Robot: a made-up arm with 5 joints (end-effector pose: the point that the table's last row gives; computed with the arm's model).
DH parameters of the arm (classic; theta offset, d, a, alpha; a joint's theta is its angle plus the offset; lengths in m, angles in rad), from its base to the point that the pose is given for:
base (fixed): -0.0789 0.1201 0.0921 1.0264
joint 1: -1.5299 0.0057 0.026 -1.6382
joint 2: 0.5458 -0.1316 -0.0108 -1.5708
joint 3: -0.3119 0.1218 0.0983 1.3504
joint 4: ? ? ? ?
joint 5: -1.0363 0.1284 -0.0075 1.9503
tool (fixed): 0.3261 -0.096 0 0
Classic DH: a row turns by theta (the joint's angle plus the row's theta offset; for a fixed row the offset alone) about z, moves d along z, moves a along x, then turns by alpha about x.
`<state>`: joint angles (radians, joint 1 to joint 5).
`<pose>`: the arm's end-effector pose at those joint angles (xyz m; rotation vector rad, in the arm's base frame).
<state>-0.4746 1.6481 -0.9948 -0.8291 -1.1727</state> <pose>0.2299 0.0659 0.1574 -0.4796 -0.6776 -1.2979</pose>
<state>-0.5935 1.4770 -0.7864 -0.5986 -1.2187</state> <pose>0.2289 0.1283 0.1686 -0.3839 -0.8248 -1.1059</pose>
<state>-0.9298 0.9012 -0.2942 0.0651 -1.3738</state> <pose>0.1700 0.2670 0.1723 -0.0307 -0.8267 -0.7046</pose>
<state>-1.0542 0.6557 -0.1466 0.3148 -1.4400</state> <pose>0.1422 0.2916 0.1769 0.0848 -0.7039 -0.6556</pose>
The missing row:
joint 4: -0.4014 -0.1784 -0.0125 -1.2506
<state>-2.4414 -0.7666 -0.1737 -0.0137 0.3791</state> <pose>0.0686 0.3300 0.4083 -0.1448 2.5677 -0.6696</pose>
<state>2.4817 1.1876 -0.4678 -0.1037 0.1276</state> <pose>0.0774 0.0697 -0.2319 0.7417 -1.1748 2.2587</pose>
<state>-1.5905 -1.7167 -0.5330 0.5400 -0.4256</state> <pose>-0.2611 -0.0182 0.2856 -0.2764 1.2158 0.7502</pose>
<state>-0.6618 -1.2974 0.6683 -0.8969 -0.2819</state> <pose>-0.3288 -0.0578 0.2108 -1.9375 1.1488 0.4291</pose>
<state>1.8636 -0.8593 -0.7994 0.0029 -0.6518</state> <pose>0.3861 0.1247 0.1420 0.9100 2.6578 -0.6831</pose>
